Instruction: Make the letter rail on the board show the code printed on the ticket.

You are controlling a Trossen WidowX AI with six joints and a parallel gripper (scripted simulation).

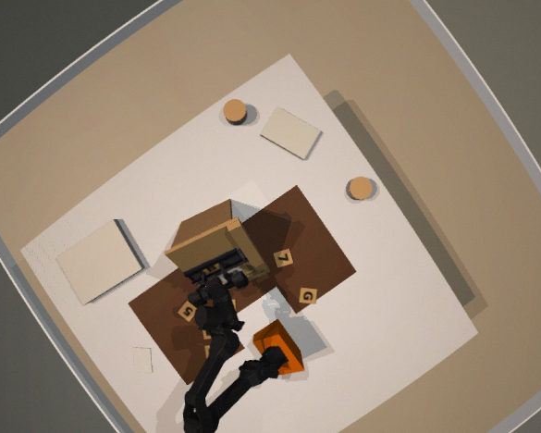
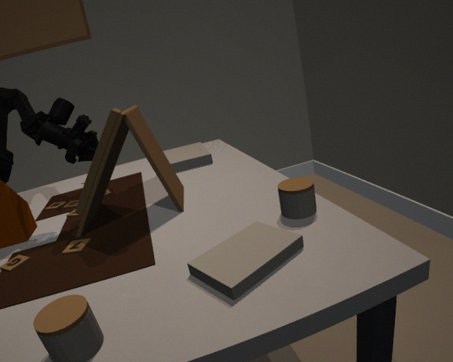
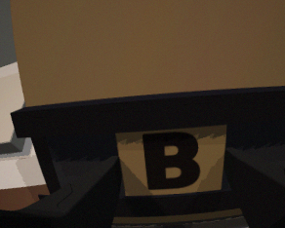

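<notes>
My gripper tip is now 60 mm past the white ticket, 30 mm to the left of it and 80 mm above it. The rest, counted from my gripper tip: brown mat (160 mm behind, 10 mm to the right, 160 mm below); then pale card (170 mm behind, 460 mm to the left, 160 mm below); then flat slab (250 mm ahead, 470 mm to the right, 150 mm below).
</notes>
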